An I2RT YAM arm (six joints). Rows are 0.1 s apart.
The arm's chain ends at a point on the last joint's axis. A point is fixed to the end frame.
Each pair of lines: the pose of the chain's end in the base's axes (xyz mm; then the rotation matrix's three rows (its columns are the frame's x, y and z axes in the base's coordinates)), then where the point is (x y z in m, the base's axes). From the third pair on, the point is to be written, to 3 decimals.
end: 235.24 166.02 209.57; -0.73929 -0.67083 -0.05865; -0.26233 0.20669 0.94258; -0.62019 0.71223 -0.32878
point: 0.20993 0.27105 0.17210
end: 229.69 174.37 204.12; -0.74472 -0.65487 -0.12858; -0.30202 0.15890 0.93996; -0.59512 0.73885 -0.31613
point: 0.19660 0.27796 0.16876
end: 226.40 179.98 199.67; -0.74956 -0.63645 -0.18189; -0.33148 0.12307 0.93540; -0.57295 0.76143 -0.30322
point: 0.187 0.282 0.166
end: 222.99 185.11 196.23; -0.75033 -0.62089 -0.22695; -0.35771 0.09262 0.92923; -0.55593 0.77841 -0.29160
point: 0.179 0.286 0.165
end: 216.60 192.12 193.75; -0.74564 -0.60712 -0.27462; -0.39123 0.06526 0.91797; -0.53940 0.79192 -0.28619
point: 0.168 0.291 0.163
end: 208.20 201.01 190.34; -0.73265 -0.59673 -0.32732; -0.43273 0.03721 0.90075; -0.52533 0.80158 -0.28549
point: 0.154 0.297 0.160
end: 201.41 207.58 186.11; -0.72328 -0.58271 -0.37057; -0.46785 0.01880 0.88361; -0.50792 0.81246 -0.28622
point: 0.142 0.301 0.156
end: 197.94 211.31 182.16; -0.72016 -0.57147 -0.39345; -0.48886 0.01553 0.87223; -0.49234 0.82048 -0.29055
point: 0.136 0.303 0.152
